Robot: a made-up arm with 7 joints.
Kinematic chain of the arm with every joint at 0, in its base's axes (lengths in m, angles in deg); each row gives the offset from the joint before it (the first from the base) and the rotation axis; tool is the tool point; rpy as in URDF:
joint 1: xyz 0 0 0.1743 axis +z
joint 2: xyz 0 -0.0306 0.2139 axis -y
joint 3: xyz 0 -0.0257 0.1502 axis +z
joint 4: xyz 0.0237 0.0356 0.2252 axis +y
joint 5: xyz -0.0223 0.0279 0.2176 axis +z
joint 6: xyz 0 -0.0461 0.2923 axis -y
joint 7: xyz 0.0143 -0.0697 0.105 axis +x
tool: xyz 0 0 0 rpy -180 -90 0
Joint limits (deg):
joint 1: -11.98..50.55
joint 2: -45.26..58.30
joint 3: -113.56..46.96
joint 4: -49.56..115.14
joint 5: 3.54..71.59
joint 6: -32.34..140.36
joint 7: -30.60..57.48
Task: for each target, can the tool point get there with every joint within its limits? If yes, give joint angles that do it. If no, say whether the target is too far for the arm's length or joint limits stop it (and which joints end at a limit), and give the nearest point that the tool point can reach.
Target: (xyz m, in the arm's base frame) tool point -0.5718 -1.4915 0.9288
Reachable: no: too far | nearest point -0.3416 -0.8608 0.7494 | short by 0.695 m
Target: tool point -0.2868 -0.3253 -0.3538
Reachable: no: joint limits stop it (at a limit: joint 1, joint 2, joint 3, joint 4) | nearest point -0.3222 -0.4444 0.2102 | short by 0.578 m
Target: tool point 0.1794 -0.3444 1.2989
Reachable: yes | joints 40.21 3.45 -89.00 25.32 39.92 16.81 -16.18
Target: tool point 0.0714 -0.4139 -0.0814
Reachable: no: joint limits stop it (at a limit: joint 1, joint 2, joint 4) | nearest point 0.2260 -0.4257 0.1093 | short by 0.246 m
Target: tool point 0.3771 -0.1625 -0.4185
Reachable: no: joint limits stop it (at a limit: joint 1, joint 2, joint 4, joint 5) | nearest point 0.3790 -0.1538 0.0245 | short by 0.443 m
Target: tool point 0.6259 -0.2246 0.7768
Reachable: yes | joints 26.86 -34.83 -61.34 75.17 12.79 124.31 11.68
